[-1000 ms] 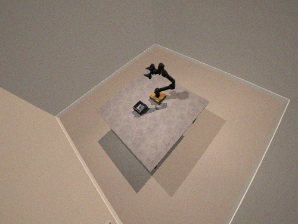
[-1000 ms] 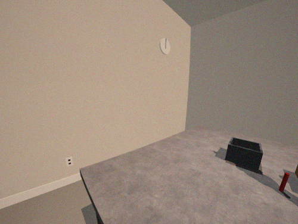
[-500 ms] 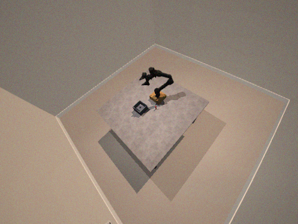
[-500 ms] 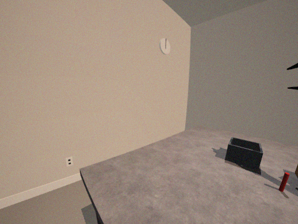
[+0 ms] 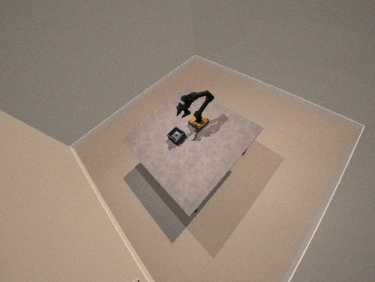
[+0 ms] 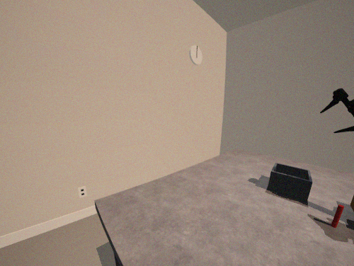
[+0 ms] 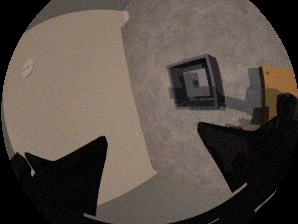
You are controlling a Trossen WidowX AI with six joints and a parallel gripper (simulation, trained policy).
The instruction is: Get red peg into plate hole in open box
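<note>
Right now the red peg is 300 mm below my gripper tip, 160 mm to the left of it and 40 mm behind it. The rest, counted from my gripper tip: light plate 300 mm below, 90 mm ahead, 40 mm to the right; dark box 310 mm below, 90 mm ahead, 40 mm to the right.
</note>
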